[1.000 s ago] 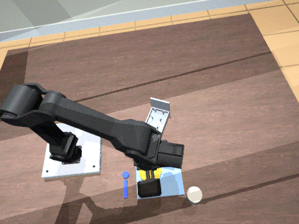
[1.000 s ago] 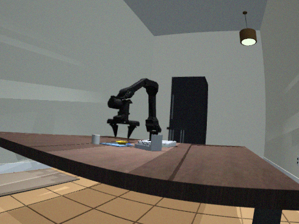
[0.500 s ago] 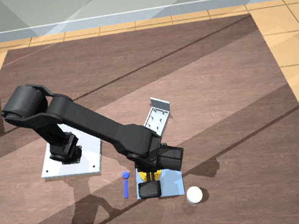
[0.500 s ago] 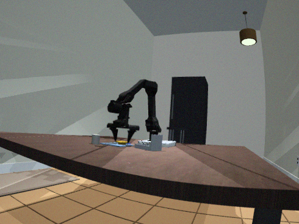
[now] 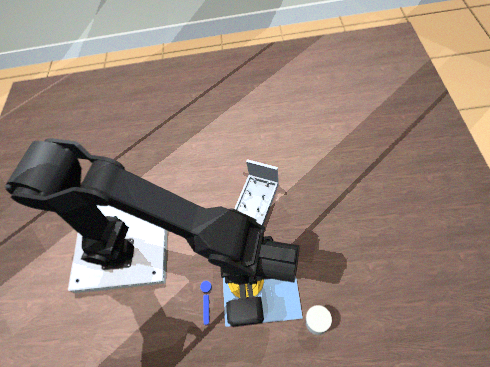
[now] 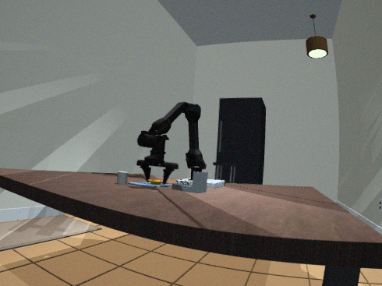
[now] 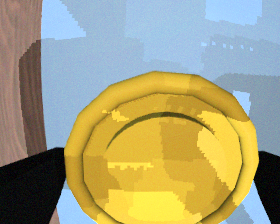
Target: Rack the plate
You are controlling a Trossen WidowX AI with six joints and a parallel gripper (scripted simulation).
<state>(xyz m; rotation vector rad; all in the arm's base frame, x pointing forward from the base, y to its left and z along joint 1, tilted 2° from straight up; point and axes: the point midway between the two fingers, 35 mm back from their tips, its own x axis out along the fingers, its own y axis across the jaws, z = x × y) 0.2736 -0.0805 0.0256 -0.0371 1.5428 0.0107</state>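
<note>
Now: the light blue mat 30 mm ahead of my gripper tip, 10 mm to the right of it and 10 mm below it. The rest, counted from my gripper tip: yellow plate 10 mm above; then grey dish rack 30 mm ahead, 180 mm to the left, 20 mm above; then white cup 130 mm ahead, 90 mm to the right, 20 mm above.
</note>
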